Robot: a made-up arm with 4 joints.
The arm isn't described. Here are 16 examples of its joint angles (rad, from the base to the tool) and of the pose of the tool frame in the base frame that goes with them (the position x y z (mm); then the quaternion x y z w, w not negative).
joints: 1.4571 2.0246 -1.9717 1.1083
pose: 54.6 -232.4 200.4 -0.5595 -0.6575 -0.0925 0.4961
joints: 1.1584 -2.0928 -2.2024 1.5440
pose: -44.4 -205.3 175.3 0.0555 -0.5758 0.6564 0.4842
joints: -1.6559 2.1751 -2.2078 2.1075
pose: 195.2 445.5 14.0 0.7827 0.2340 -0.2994 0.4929
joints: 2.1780 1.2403 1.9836 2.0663
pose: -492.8 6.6 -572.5 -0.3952 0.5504 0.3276 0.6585
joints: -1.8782 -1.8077 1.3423 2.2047
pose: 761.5 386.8 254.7 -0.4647 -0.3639 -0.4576 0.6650
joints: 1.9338 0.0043 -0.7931 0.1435
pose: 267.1 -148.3 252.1 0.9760 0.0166 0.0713 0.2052
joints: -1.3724 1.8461 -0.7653 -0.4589
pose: -198.4 177.8 -65.2 -0.3346 0.2427 -0.6397 0.6480
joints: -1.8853 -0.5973 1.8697 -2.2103
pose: 284.6 -263.4 190.4 0.4070 -0.1257 -0.8152 0.3925
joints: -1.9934 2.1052 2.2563 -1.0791
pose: -600.3 575.8 -0.4 -0.3029 0.8728 0.3141 0.2189
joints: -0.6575 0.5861 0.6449 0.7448
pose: -278.5 -282.3 -244.2 -0.5399 0.5461 -0.2128 0.6042
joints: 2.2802 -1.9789 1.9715 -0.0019
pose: 445.6 -375.3 -733.1 0.0838 0.4399 -0.7103 0.5430
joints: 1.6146 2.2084 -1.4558 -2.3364
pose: 93.1 -495.6 -143.1 0.2413 0.3341 -0.3859 0.8254
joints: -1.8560 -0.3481 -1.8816 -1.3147
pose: 148.4 339.4 266.6 0.1111 -0.5615 0.1233 0.8107
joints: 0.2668 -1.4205 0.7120 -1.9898
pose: 441.1 170.5 280.6 0.3482 0.9336 0.0265 0.0799
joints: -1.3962 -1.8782 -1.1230 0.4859
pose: 158.9 629.1 -129.8 -0.2629 -0.0991 0.7264 0.6273
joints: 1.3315 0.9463 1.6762 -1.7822
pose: -528.1 27.7 69.4 0.2577 -0.6629 0.4045 0.5749
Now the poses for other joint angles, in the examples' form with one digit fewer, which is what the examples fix.
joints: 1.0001 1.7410 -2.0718 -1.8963
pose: -125 -559 -34 0.058 0.365 -0.751 0.547
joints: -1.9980 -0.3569 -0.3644 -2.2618
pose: -71 83 -151 -0.157 -0.638 0.719 0.226
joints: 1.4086 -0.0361 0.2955 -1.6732
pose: 33 -12 283 0.344 -0.638 -0.401 0.560
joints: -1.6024 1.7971 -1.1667 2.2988
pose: -110 587 -262 0.647 0.614 -0.437 0.116
